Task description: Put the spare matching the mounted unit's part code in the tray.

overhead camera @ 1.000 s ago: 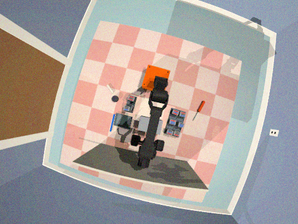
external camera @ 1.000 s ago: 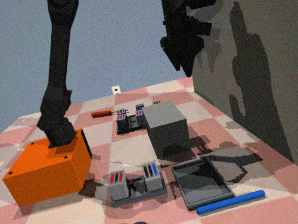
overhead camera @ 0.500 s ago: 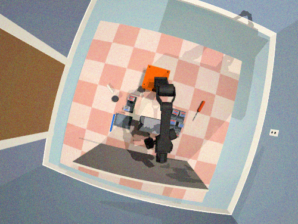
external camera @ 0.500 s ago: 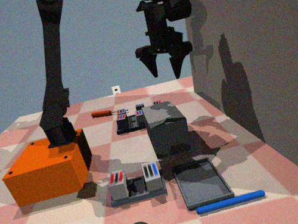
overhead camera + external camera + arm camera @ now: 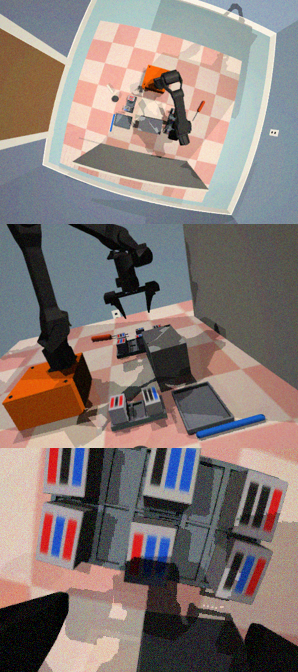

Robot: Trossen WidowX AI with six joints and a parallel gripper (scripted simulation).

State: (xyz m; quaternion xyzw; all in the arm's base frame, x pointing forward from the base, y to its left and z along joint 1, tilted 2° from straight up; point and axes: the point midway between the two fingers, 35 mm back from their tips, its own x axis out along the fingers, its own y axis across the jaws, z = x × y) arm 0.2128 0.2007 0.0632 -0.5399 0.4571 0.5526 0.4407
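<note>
The spare lies 9 cm below my gripper tip and 1 cm behind it. From my gripper tip the other things lie so: blue pen: 40 cm to the right, 19 cm ahead, 13 cm below; mounted unit: 13 cm to the right, 8 cm below, 8 cm ahead; grey tray: 34 cm to the right, 14 cm ahead, 13 cm below.
</note>
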